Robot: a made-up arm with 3 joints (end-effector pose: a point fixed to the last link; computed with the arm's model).
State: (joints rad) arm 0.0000 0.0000 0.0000
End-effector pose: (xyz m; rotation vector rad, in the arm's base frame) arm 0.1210 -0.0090 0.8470 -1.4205 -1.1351 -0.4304
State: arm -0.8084 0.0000 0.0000
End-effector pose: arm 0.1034 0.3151 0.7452 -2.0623 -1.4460 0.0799
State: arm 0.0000 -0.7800 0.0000
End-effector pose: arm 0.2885 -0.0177 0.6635 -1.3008 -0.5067 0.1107
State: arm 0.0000 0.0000 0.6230
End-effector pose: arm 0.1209 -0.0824 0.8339 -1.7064 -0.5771 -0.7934
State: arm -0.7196 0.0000 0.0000
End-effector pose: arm 0.1060 0.2850 0.7689 -1.9943 -1.4159 0.0159
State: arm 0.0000 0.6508 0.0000
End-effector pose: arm -0.0854 0.0135 0.8714 -1.4065 -1.6497 -0.9244
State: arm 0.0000 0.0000 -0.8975
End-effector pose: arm 0.0486 0.0676 0.8540 -0.8335 -1.7796 0.1388
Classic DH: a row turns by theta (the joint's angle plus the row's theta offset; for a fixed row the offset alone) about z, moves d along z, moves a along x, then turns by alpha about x. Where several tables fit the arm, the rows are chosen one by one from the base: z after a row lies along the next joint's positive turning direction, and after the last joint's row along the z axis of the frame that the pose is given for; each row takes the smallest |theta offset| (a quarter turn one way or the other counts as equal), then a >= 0, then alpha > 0; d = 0 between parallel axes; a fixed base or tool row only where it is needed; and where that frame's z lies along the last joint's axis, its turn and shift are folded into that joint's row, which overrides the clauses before.
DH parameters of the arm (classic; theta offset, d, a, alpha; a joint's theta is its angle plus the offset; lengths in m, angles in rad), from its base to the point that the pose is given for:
base (fixed): -1.5388 0.4242 -0.0301 -1.6419
joint 1: -1.5018 -0.0248 0.1265 -1.7133
joint 2: -1.4192 0.0095 0.0493 1.6989
joint 3: -0.5308 -0.2756 0.1209 1.2161
tool (fixed): -0.8167 -0.015 0 0

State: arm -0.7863 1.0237 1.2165
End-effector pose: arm -0.2182 0.1777 0.7740 -1.5858 -1.4718 -1.7908
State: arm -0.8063 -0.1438 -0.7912
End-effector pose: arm 0.0823 0.3553 0.6931 -1.4350 -1.5874 0.8328
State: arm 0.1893 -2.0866 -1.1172
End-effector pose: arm 0.2344 0.0819 0.3893 0.2967 0.0064 0.4827
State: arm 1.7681 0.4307 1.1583
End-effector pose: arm -0.0788 -0.3523 0.2007 -0.2269 0.9439 -1.0358
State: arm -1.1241 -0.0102 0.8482
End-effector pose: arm 0.0907 0.3418 0.7215 -2.7224 -1.0959 -0.7135
